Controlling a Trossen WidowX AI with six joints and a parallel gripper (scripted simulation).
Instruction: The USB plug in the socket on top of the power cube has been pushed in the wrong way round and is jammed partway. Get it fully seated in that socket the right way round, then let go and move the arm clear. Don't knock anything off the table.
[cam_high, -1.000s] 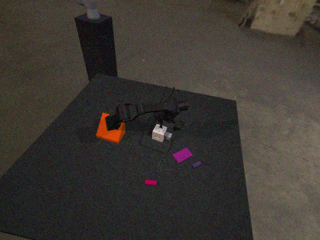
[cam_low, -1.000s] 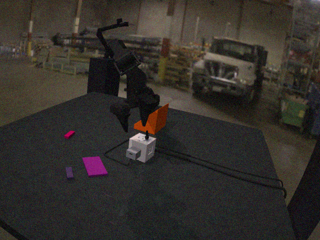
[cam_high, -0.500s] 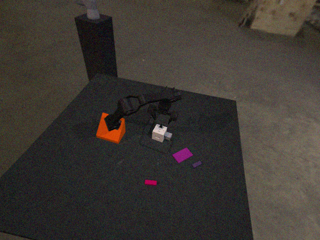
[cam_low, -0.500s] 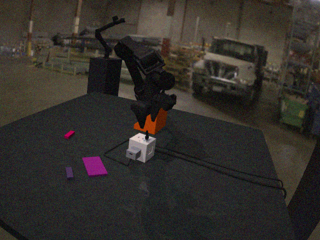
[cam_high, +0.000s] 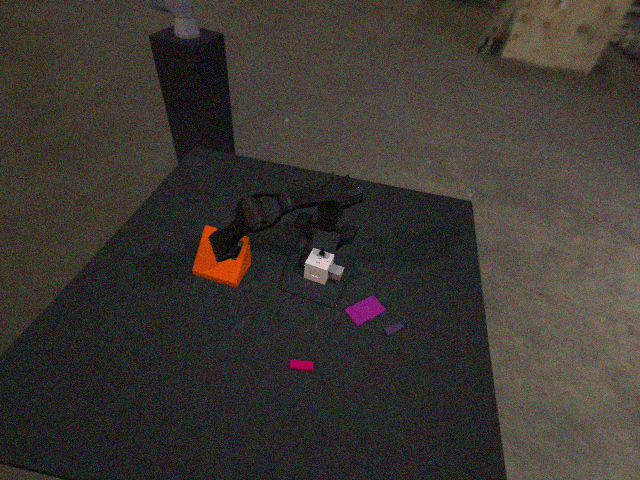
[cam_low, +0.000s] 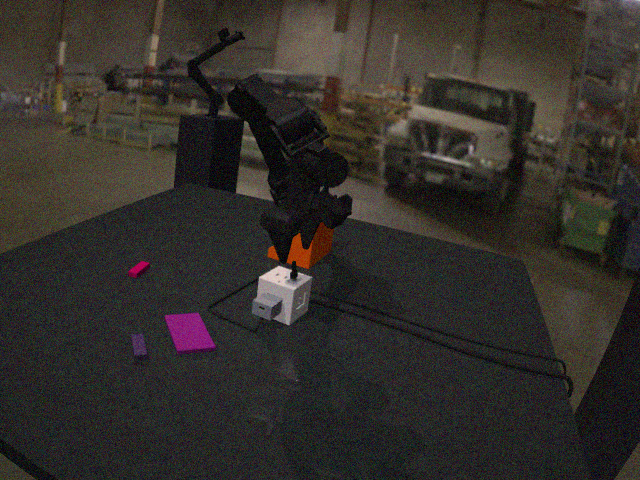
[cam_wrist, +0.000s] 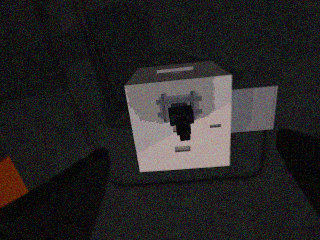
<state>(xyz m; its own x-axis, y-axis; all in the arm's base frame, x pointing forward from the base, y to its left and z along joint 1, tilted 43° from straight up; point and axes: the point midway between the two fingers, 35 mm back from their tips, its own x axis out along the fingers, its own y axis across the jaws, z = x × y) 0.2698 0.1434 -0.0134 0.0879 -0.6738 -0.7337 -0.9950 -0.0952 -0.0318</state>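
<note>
Right now the dark USB plug is 3 cm below my gripper tip. From my gripper tip the other things lie so: magenta flat card 19 cm ahead, 12 cm below, 9 cm to the right; pink piece 35 cm to the right, 12 cm below, 8 cm ahead.
</note>
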